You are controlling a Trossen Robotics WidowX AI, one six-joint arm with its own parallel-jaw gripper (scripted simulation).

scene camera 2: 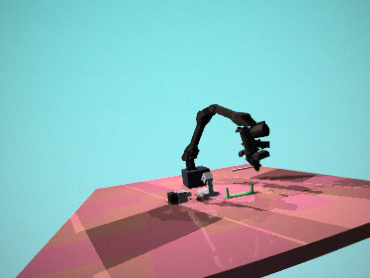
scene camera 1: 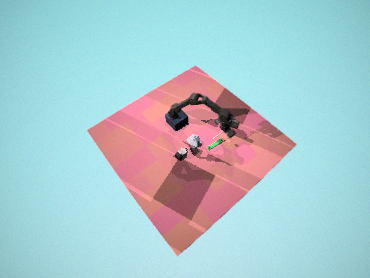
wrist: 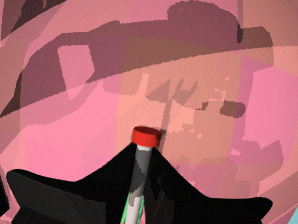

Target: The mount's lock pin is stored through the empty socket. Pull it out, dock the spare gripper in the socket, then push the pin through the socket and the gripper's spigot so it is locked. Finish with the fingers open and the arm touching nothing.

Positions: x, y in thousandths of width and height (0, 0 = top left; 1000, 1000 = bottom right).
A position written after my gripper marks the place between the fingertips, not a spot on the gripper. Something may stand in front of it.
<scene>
My gripper (wrist: 475, 663) carries a lock pin.
</scene>
